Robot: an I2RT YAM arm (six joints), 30 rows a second.
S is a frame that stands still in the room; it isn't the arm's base.
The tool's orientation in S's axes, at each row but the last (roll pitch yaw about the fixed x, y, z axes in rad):
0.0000 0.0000 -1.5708
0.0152 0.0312 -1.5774
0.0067 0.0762 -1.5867
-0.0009 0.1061 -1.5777
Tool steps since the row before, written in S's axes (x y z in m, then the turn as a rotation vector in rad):
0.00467 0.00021 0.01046 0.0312 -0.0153 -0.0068
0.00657 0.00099 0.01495 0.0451 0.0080 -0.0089
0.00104 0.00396 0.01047 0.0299 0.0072 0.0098
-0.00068 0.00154 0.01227 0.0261 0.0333 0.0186
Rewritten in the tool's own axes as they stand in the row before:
-0.00021 0.00467 0.01046 0.0153 0.0312 -0.0068
-0.00150 0.00679 0.01481 -0.0080 0.0449 -0.0098
-0.00476 0.00104 0.01013 -0.0084 0.0298 0.0090
-0.00283 -0.00070 0.01204 -0.0353 0.0259 0.0150

